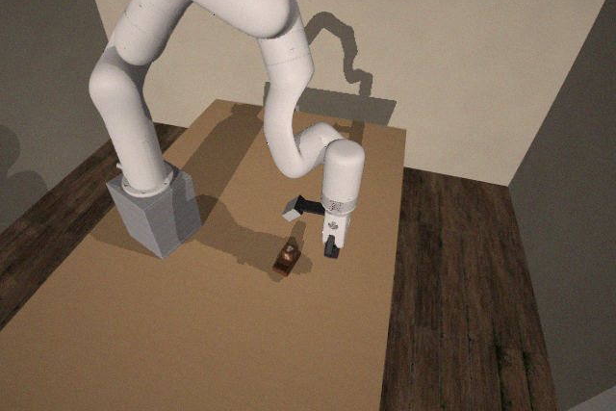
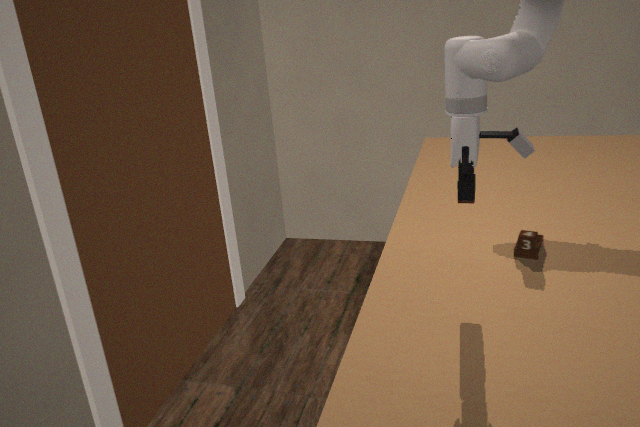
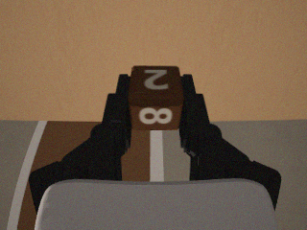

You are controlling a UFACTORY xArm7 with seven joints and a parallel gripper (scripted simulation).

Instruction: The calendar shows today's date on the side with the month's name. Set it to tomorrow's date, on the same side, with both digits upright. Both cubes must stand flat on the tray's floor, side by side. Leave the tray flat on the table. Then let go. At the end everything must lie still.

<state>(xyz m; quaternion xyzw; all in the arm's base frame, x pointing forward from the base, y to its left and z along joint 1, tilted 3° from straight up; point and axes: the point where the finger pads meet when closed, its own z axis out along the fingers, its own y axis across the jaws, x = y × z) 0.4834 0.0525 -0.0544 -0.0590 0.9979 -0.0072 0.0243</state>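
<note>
Right now my hand is 120 mm past the brown calendar tray, 120 mm above it and 10 mm to the left of it. Round my hand: digit cube (10 mm below).
</note>
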